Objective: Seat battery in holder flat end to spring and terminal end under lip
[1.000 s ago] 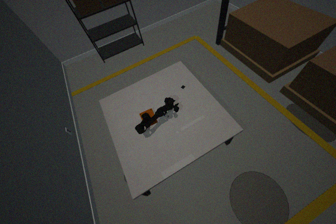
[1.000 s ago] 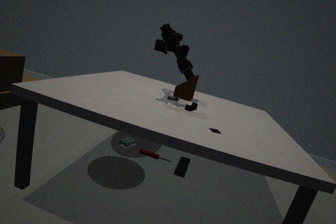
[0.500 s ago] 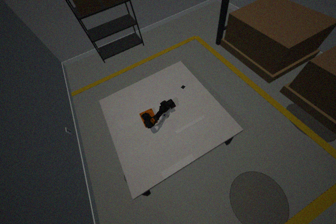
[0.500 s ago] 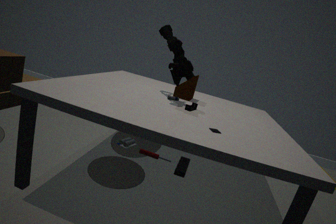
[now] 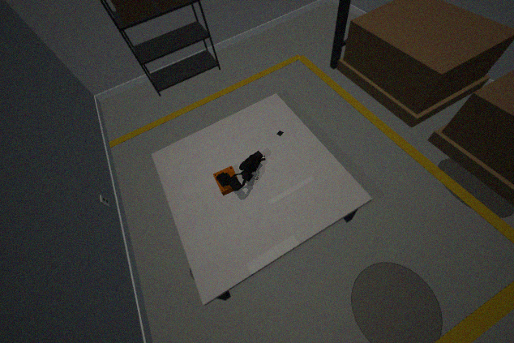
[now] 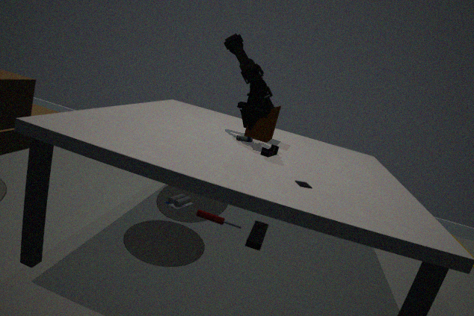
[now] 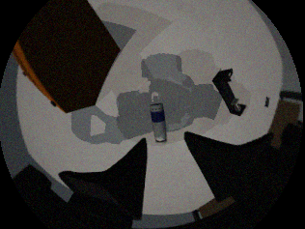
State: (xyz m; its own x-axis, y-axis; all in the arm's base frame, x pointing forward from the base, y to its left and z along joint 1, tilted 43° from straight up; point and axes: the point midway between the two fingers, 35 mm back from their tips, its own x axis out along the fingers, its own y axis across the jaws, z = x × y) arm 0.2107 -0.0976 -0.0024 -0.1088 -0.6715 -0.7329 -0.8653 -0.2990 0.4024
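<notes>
The battery lies 4 cm below my gripper tip. Also, from my gripper tip: dark block: 43 cm ahead, 24 cm below, 14 cm to the left; then red screwdriver: 41 cm ahead, 24 cm below, 2 cm to the left.
</notes>
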